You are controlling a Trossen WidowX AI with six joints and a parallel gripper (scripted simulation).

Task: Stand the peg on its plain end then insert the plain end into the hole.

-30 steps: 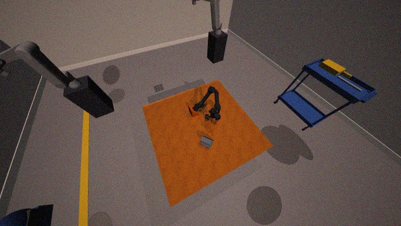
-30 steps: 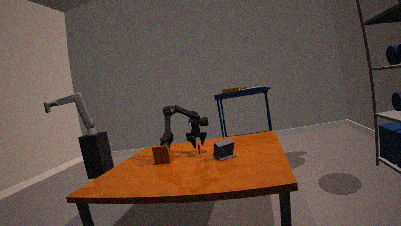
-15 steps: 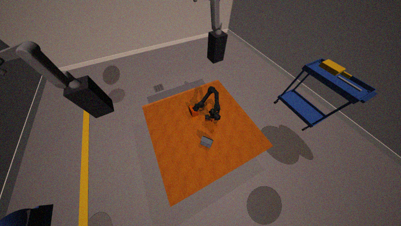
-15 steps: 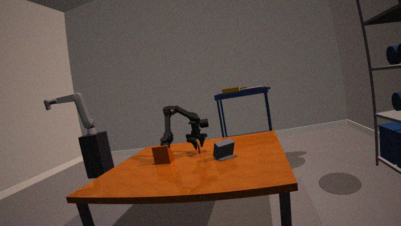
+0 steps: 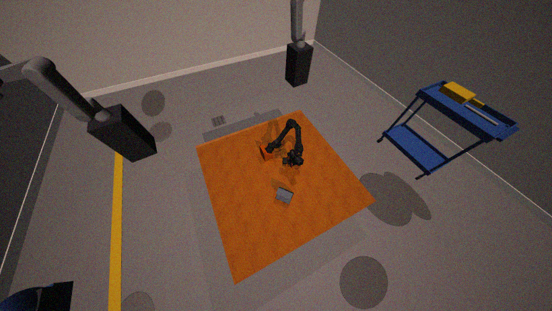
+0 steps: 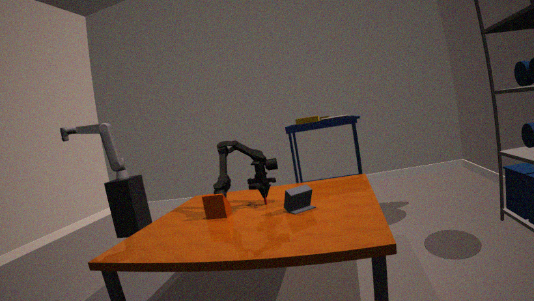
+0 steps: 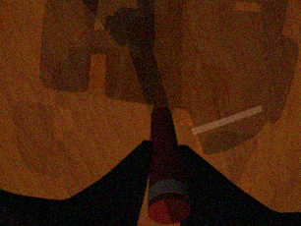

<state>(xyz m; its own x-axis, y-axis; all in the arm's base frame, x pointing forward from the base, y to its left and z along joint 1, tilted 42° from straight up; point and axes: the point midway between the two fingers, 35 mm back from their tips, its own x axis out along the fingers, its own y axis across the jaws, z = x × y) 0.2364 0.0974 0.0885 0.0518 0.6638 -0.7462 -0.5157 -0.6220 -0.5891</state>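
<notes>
The grey sloped panel lies 210 mm ahead of my gripper tip, 200 mm to the right of it and 20 mm above it. From my gripper tip the other things lie so: red peg 20 mm above.
</notes>
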